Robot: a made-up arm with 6 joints.
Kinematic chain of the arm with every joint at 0, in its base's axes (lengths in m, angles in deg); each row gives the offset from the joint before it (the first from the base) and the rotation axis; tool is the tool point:
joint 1: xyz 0 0 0.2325 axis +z
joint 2: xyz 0 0.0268 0 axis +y
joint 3: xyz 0 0 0.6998 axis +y
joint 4: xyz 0 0 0.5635 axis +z
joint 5: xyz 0 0 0 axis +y
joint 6: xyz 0 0 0.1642 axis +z
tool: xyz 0 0 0
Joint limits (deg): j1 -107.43..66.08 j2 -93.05..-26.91 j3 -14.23..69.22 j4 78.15..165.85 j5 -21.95..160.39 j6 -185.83..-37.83
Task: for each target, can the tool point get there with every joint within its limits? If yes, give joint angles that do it. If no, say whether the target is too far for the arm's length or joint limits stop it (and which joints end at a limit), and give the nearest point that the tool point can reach.
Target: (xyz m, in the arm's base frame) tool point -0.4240 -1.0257 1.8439
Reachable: no: too far | nearest point -0.3407 -0.7342 1.4078 | short by 0.531 m
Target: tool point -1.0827 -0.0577 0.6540
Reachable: yes | joints 10.33 -78.33 33.72 126.28 123.32 -93.76
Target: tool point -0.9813 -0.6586 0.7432
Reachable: yes | joints 41.70 -64.19 4.42 125.08 87.38 -105.41
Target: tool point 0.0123 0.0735 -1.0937
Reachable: no: joint limits stop it (at a limit: joint 2, joint 3, joint 4) | nearest point 0.1849 1.1047 -0.0802 | short by 1.456 m
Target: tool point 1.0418 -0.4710 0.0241
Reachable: no: joint limits stop it (at a limit: joint 2, joint 3, joint 4) | nearest point 0.1466 -0.0663 1.1860 | short by 1.522 m
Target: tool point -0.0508 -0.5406 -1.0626
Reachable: no: joint limits stop it (at a limit: joint 1, joint 2, joint 3, joint 4) | nearest point -0.5237 -1.0202 -0.1027 | short by 1.173 m
